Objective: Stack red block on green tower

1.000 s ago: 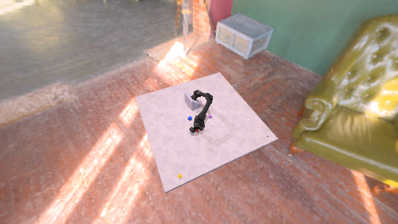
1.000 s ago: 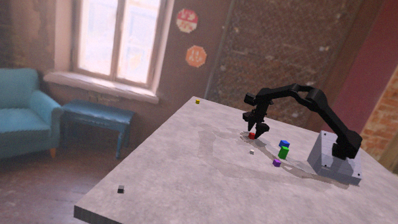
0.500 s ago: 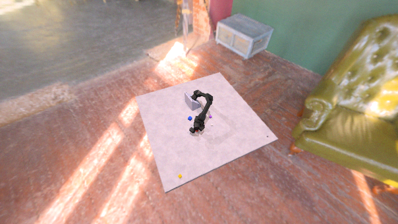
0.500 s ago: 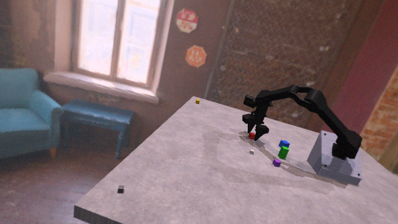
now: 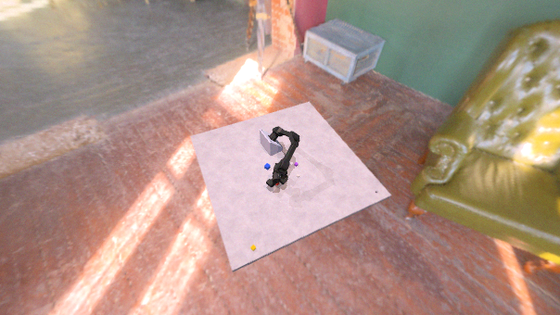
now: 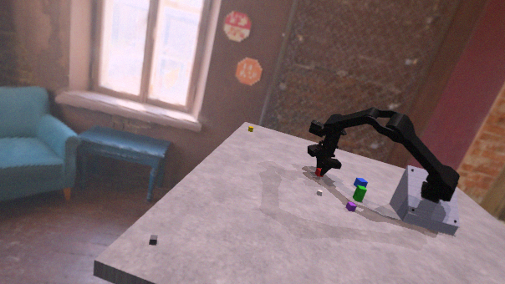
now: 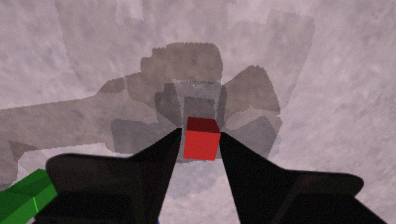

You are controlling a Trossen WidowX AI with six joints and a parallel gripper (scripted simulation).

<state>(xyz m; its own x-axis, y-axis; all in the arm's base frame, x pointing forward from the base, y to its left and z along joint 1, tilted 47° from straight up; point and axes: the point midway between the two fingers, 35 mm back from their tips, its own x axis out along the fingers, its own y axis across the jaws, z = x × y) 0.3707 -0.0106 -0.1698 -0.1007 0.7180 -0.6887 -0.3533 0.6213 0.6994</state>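
Now: the purple block 23 cm to the left of my gripper tip and 10 cm behind it. Round my gripper tip: small white cube: 19 cm to the left, 1 cm ahead; red block: 1 cm above; blue block: 18 cm behind, 1 cm above.
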